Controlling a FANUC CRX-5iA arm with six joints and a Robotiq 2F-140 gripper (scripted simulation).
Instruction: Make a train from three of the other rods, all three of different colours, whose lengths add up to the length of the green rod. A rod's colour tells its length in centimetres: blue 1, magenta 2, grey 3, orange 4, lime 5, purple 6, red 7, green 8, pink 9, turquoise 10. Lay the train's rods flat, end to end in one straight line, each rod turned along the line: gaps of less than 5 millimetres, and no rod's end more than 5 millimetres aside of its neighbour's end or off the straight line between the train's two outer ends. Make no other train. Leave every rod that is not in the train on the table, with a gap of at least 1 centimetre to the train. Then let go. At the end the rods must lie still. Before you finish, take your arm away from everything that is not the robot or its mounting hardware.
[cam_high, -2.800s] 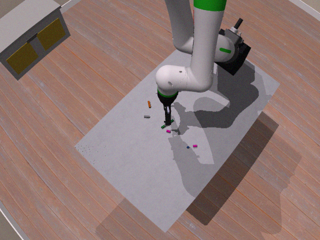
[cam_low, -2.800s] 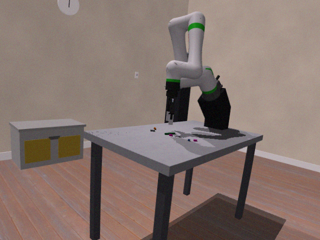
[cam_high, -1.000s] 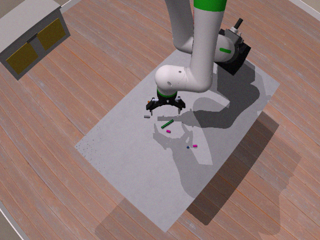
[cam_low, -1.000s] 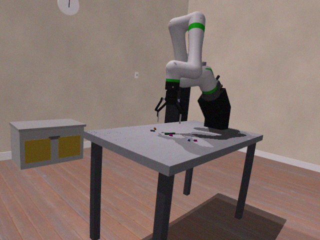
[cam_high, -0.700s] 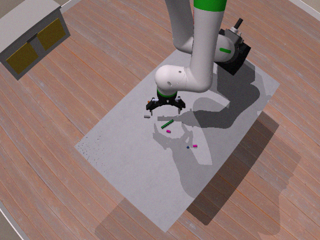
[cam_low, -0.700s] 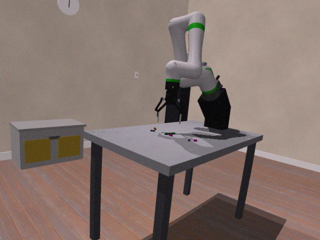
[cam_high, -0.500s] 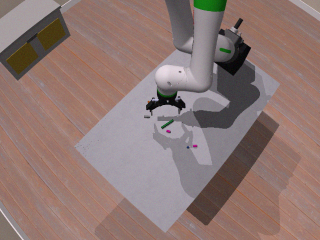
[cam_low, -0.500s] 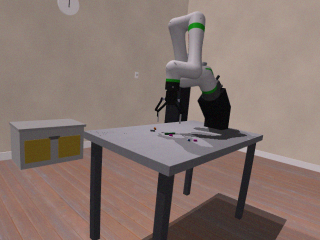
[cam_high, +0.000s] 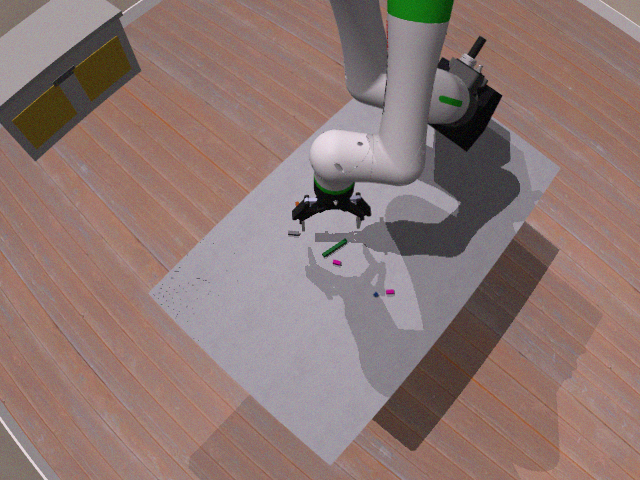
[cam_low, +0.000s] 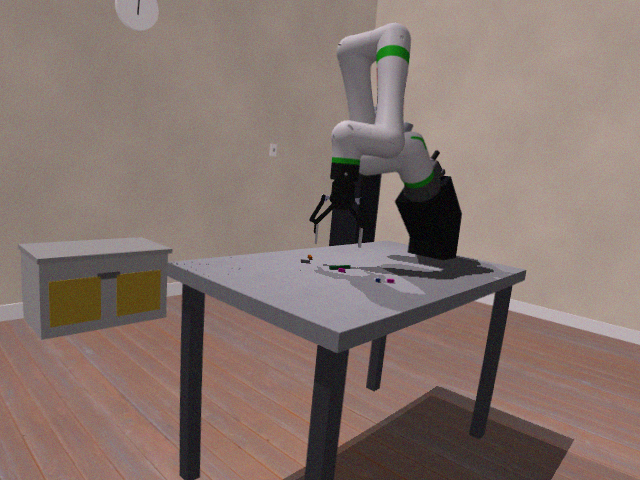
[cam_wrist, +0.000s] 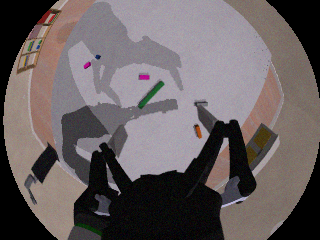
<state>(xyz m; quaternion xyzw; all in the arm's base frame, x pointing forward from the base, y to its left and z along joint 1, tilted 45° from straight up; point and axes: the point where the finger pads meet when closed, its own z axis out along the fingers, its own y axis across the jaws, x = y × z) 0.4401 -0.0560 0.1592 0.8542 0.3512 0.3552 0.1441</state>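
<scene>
The small blue rod lies 21 cm to the left of my hand, 7 cm below it and 5 cm ahead of it. The rest, counted from my hand: orange rod: 12 cm to the right, 7 cm below; then grey rod: 8 cm to the right, 7 cm below, 6 cm ahead; then green rod: 7 cm below, 4 cm to the left, 2 cm ahead.
</scene>
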